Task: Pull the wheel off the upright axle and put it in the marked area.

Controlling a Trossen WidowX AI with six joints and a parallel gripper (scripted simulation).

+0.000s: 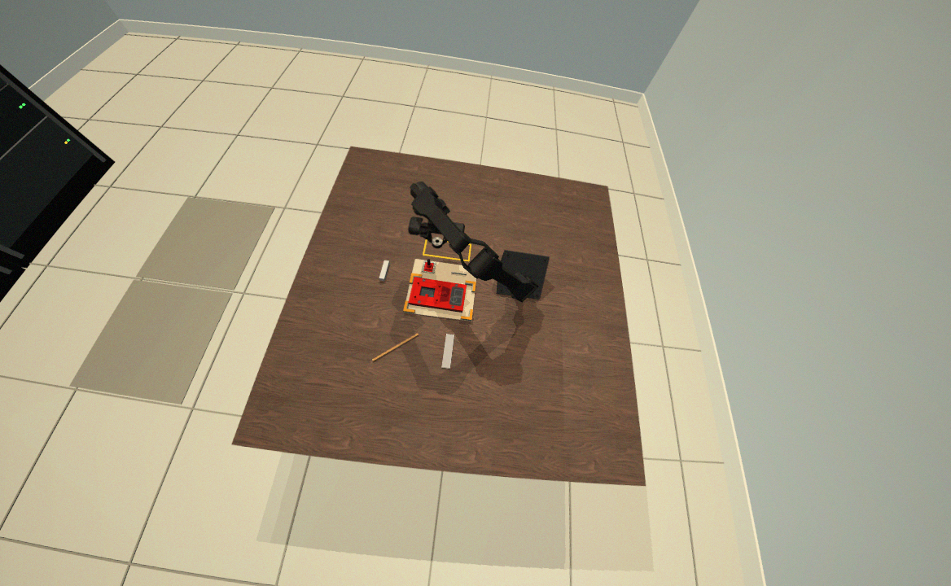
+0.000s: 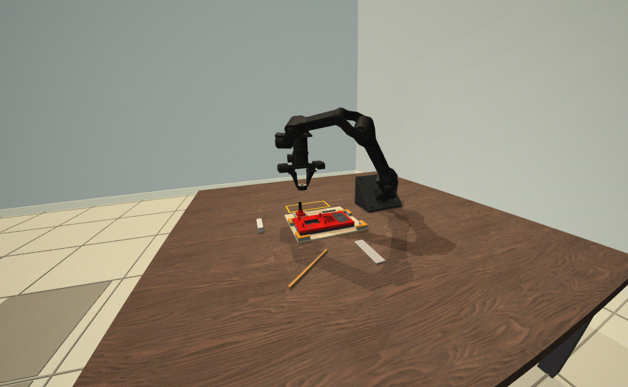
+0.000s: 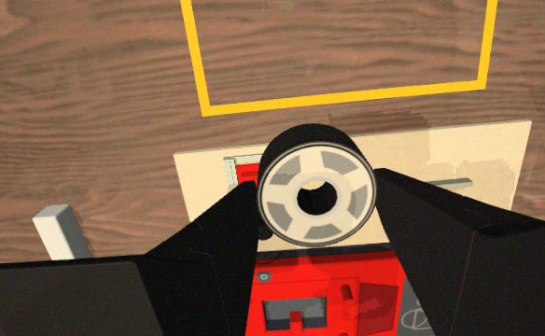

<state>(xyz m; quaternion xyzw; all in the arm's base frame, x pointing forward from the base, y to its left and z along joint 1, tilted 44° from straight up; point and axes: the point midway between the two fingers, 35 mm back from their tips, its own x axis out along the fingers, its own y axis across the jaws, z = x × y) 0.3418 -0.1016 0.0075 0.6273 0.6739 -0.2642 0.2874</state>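
Right now my gripper tip is 7 cm above the black axle, 6 cm to the right of it and 2 cm short of it. Also, from my gripper tip: wheel (right at my gripper tip); flat grey strip (36 cm to the left, 11 cm below, 11 cm behind); thin wooden stick (38 cm to the left, 11 cm below, 7 cm ahead).
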